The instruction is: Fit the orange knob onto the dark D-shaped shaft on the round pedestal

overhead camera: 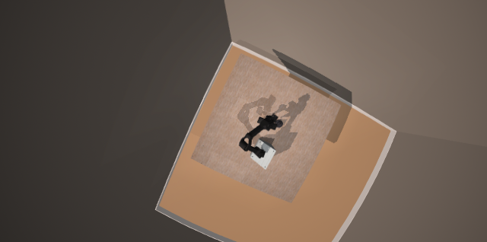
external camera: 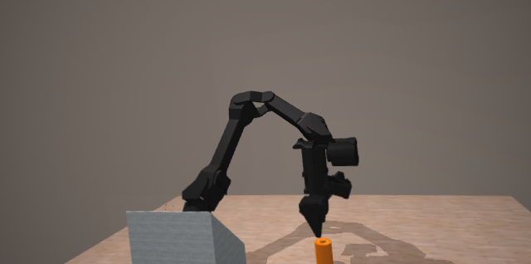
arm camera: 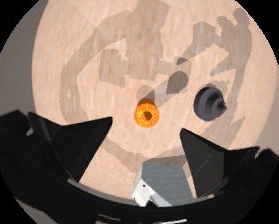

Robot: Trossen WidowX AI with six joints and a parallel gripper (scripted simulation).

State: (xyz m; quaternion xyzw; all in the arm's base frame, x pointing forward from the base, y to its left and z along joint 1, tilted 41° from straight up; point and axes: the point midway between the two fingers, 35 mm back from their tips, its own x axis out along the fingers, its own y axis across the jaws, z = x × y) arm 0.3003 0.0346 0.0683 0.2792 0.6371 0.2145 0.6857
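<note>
Right now my gripper tip is 60 mm above the orange knob. Round my gripper tip: dark round pedestal (160 mm to the right, 60 mm below, 30 mm ahead).
</note>
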